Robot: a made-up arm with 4 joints.
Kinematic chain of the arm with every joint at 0, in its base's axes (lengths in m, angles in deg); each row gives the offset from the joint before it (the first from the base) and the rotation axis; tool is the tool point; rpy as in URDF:
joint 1: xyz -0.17 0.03 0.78 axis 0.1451 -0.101 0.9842
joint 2: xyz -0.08 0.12 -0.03 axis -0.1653 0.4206 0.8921
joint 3: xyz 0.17 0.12 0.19 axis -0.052 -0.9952 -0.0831
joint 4: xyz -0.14 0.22 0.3 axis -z
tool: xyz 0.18 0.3 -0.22 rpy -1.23 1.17 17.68
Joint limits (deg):
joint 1: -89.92..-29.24
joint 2: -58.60..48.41
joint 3: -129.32..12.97
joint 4: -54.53..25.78
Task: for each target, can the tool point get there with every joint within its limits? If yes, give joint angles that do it. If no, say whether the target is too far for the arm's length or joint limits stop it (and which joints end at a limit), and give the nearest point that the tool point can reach.
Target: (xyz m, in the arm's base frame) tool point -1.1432 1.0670 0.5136
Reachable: no: too far | nearest point -0.3693 0.8204 0.9463 | short by 0.920 m
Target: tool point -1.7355 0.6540 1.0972
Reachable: no: too far | nearest point -0.3693 0.8204 0.9463 | short by 1.385 m
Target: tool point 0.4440 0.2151 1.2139
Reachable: yes | joints -36.25 -48.21 -77.69 -17.09
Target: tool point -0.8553 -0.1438 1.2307
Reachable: no: joint limits stop it (at a limit: joint 1, joint 2, joint 4) | nearest point 0.1293 -0.3404 1.1697 | short by 1.006 m
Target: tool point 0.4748 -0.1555 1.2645
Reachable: yes | joints -74.84 -44.75 -97.74 -36.53
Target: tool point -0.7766 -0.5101 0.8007
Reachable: no: joint limits stop it (at a limit: joint 1, joint 2, joint 4) | nearest point 0.1365 -0.3676 1.0879 | short by 0.968 m
